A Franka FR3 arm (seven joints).
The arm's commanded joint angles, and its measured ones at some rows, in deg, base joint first. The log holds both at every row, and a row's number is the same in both.
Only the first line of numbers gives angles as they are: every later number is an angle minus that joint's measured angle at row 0.
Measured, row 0: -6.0 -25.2 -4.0 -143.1 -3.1 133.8 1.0
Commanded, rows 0 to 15: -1.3 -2.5 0.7 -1.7 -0.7 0.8 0.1; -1.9 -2.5 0.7 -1.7 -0.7 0.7 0.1; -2.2 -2.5 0.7 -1.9 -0.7 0.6 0.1; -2.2 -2.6 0.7 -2.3 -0.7 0.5 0.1; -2.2 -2.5 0.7 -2.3 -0.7 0.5 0.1; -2.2 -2.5 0.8 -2.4 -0.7 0.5 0.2; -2.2 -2.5 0.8 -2.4 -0.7 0.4 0.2; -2.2 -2.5 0.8 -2.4 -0.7 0.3 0.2; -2.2 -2.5 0.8 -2.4 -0.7 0.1 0.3; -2.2 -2.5 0.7 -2.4 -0.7 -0.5 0.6; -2.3 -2.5 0.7 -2.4 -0.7 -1.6 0.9; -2.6 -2.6 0.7 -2.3 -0.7 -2.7 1.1; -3.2 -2.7 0.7 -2.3 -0.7 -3.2 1.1; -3.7 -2.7 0.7 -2.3 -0.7 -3.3 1.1; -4.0 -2.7 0.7 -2.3 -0.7 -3.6 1.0; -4.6 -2.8 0.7 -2.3 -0.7 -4.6 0.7
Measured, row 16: -2.2 0.0 0.0 -1.5 0.0 -2.5 0.4
